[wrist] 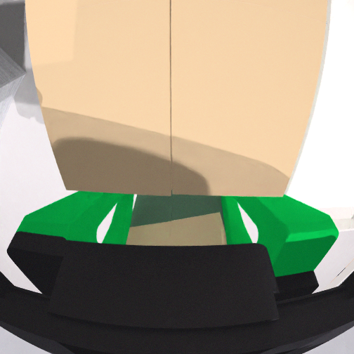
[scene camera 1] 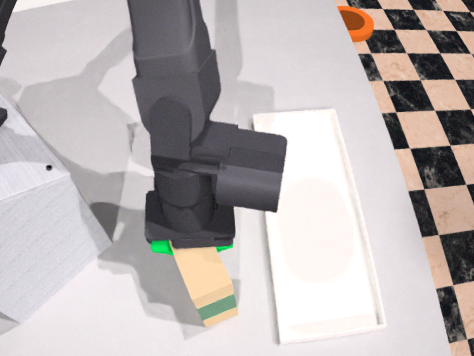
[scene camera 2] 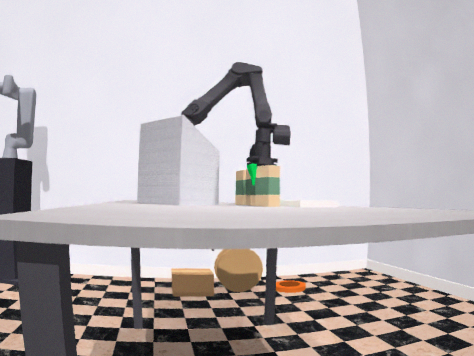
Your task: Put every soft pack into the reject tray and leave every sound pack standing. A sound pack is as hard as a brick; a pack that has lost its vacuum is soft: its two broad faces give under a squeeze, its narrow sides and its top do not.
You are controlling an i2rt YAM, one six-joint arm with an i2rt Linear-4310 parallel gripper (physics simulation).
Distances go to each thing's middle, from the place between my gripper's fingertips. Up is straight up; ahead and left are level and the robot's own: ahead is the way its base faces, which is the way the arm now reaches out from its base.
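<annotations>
White reject tray (scene camera 1: 325, 285): my hand 170 mm short of it, 100 mm to the right of it, 60 mm above it.
</annotations>
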